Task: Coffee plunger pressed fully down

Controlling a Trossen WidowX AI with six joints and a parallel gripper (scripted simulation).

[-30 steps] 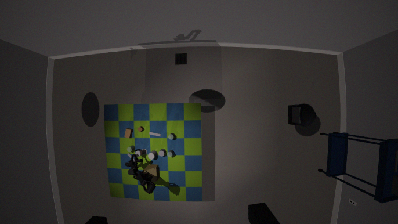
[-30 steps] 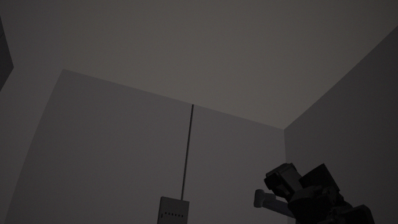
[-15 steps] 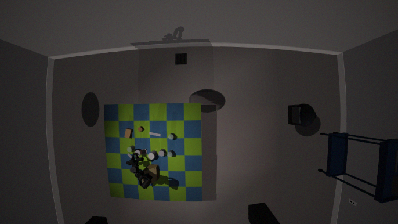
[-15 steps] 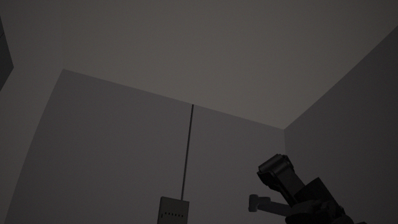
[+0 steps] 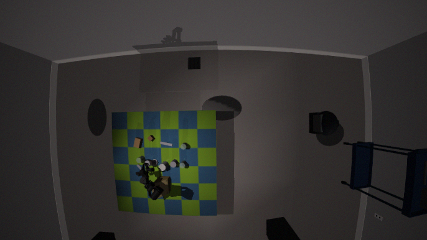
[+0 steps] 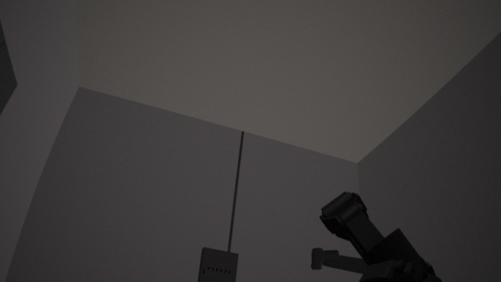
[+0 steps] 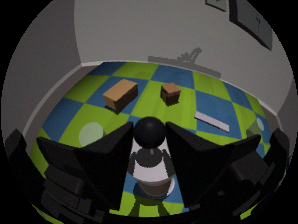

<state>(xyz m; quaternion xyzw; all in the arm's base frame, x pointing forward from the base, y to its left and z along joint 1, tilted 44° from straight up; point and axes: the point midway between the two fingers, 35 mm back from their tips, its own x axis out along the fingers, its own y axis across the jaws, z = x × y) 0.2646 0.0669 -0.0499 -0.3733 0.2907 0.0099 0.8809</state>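
The coffee press lies 9 cm below my gripper tip and 2 cm behind it.
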